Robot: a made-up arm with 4 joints. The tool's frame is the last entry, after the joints.
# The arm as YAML. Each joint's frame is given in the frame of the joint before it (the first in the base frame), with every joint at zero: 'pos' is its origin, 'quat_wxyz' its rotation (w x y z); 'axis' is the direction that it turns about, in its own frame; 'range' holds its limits. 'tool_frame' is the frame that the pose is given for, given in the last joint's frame.
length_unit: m
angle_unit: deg
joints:
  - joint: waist
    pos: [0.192, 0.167, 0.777]
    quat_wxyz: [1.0, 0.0, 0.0, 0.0]
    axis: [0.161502, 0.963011, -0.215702]
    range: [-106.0, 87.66]
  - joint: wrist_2
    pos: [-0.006, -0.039, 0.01]
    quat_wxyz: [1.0, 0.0, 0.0, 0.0]
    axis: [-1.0, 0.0, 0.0]
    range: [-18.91, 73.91]
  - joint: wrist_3
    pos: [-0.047, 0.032, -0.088]
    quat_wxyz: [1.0, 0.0, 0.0, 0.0]
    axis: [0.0, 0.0, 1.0]
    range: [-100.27, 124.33]
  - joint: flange
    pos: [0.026, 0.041, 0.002]
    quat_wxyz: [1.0, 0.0, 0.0, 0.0]
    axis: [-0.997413, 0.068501, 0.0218]
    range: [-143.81, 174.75]
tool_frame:
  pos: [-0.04, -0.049, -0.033]
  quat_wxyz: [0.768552, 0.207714, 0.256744, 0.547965]
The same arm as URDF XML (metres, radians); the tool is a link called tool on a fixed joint. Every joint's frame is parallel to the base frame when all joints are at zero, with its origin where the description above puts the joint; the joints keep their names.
<robot name="arm">
<joint name="tool_fixed" type="fixed"><parent link="link4"/><child link="tool"/><origin xyz="-0.04 -0.049 -0.033" rpy="0.6551 0.1678 1.2959"/></joint>
<joint name="flange" type="revolute"><parent link="link3"/><child link="link4"/><origin xyz="0.026 0.041 0.002"/><axis xyz="-0.997413 0.068501 0.0218"/><limit lower="-2.51" upper="3.05"/></joint>
<joint name="wrist_3" type="revolute"><parent link="link2"/><child link="link3"/><origin xyz="-0.047 0.032 -0.088"/><axis xyz="0 0 1"/><limit lower="-1.75" upper="2.17"/></joint>
<joint name="wrist_2" type="revolute"><parent link="link1"/><child link="link2"/><origin xyz="-0.006 -0.039 0.01"/><axis xyz="-1 0 0"/><limit lower="-0.33" upper="1.29"/></joint>
<joint name="waist" type="revolute"><parent link="base_link"/><child link="link1"/><origin xyz="0.192 0.167 0.777"/><axis xyz="0.161502 0.963011 -0.215702"/><limit lower="-1.85" upper="1.53"/></joint>
<link name="base_link"/>
<link name="link1"/>
<link name="link2"/>
<link name="link3"/>
<link name="link4"/>
<link name="tool"/>
</robot>

